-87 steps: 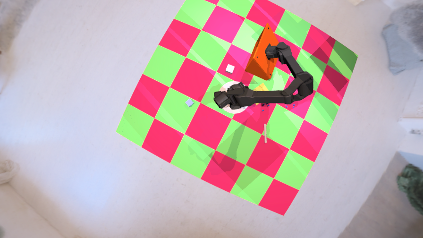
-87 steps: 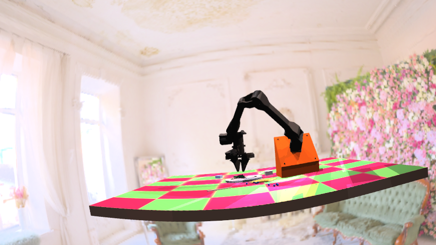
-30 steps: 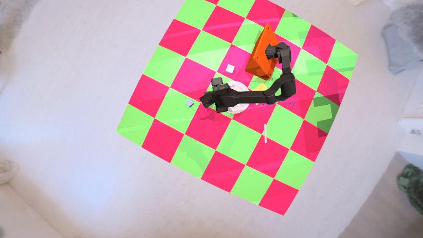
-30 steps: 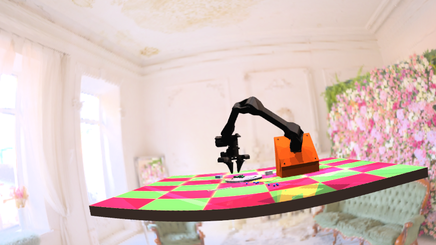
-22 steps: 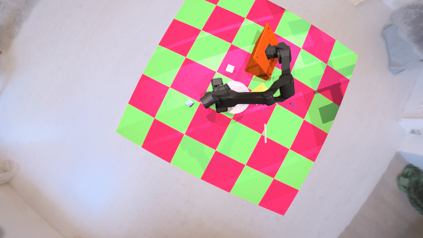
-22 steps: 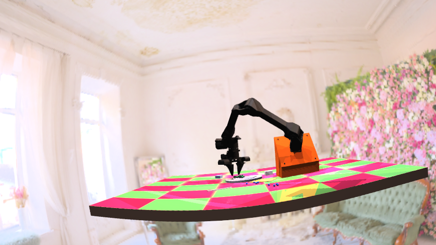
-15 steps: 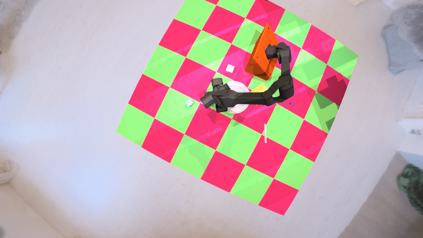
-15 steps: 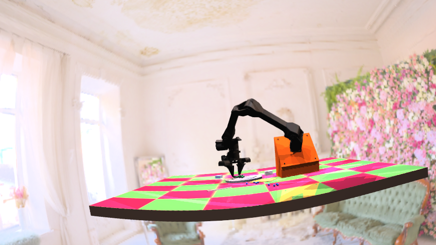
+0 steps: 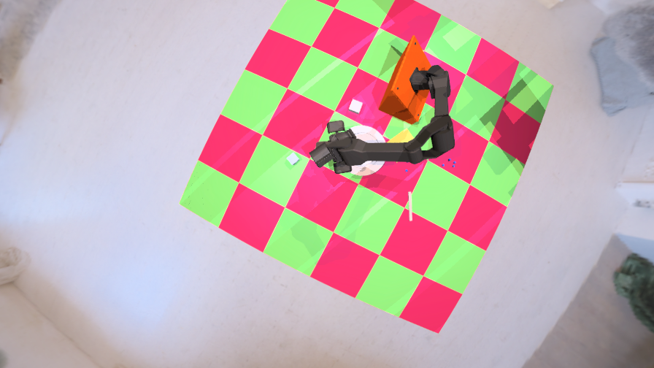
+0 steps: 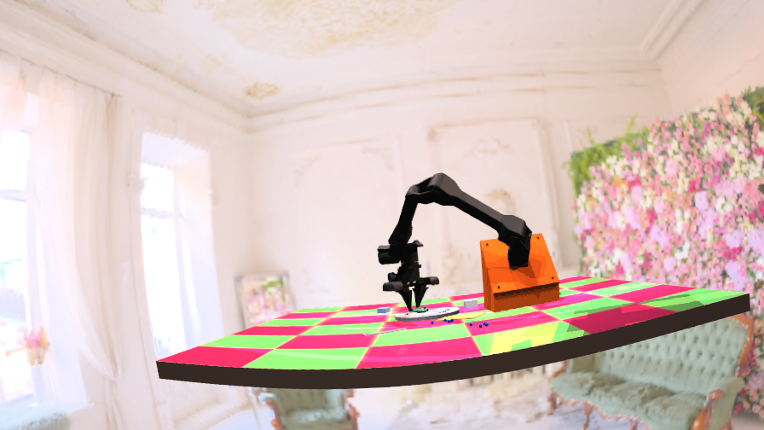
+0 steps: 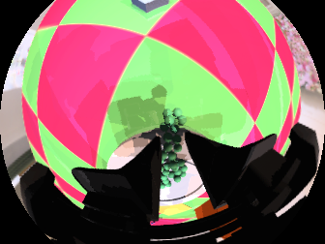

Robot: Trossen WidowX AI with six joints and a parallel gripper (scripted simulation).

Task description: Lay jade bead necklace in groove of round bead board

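The round bead board lies 50 mm behind my gripper tip, 80 mm to the left of it and 10 mm below it. Also, from my gripper tip: pale blue cube (120 mm ahead, 130 mm to the right, 10 mm below); then white cube (190 mm behind, 40 mm to the right); then yellow patch (160 mm behind, 200 mm to the left, 10 mm below).
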